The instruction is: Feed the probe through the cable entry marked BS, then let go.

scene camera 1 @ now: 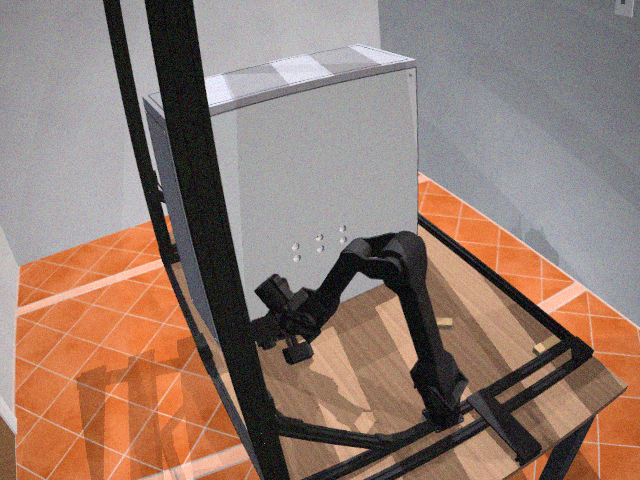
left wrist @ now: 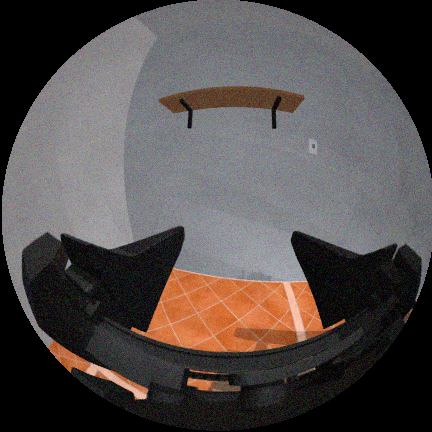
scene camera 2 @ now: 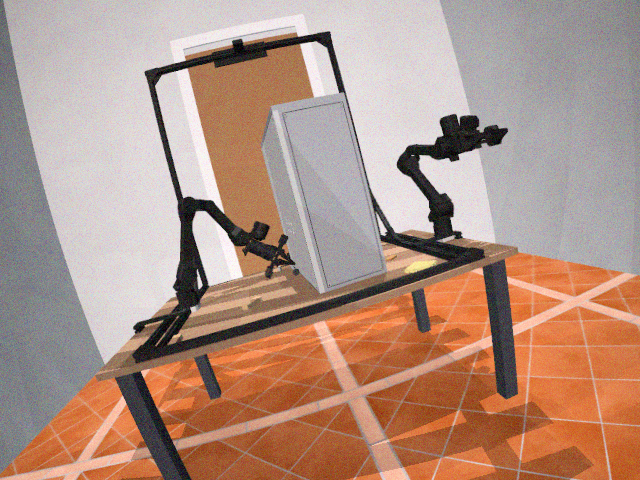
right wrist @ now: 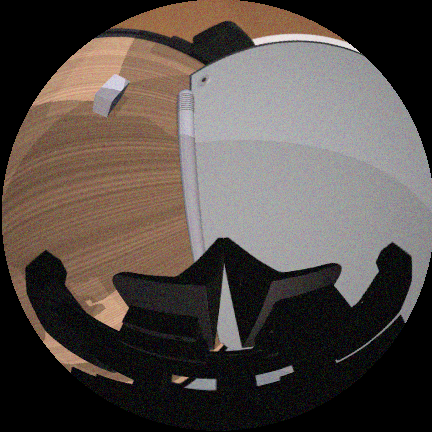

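The grey cabinet stands on the table. A cluster of small round cable entries sits low on its side; I cannot read their labels. The thin grey probe lies on the table along the cabinet's bottom edge, and its near end runs under the left finger's tip, beside the seam between the fingers. My right gripper is shut, low at the cabinet's corner. My left gripper is open and empty, raised high and pointing away from the cabinet.
A black frame post hides part of the right gripper in scene camera 1. A small grey block lies on the table beyond the probe. A yellow pad lies near the left arm's base. A wall shelf faces the left gripper.
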